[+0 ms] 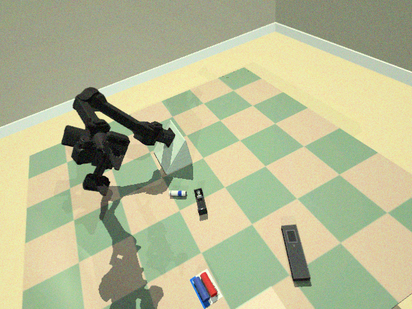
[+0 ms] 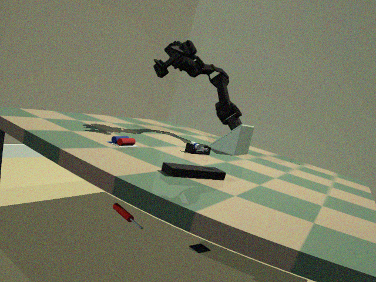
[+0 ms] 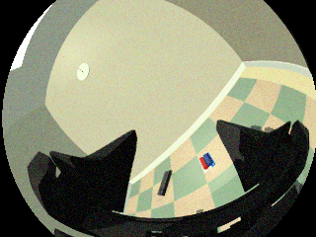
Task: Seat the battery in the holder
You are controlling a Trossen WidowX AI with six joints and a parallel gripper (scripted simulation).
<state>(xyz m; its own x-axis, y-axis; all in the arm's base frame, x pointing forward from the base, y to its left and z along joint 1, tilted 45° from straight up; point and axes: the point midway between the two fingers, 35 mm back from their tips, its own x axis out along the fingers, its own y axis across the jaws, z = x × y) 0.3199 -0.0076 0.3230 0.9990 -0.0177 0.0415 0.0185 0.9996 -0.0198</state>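
Now: gripper tip 310 mm above the battery, 160 mm to the right of it and 130 mm past it. Also, from my gripper tip: black remote (370 mm to the left, 300 mm below, 270 mm ahead); then red screwdriver (510 mm below, 270 mm ahead, 200 mm to the left).
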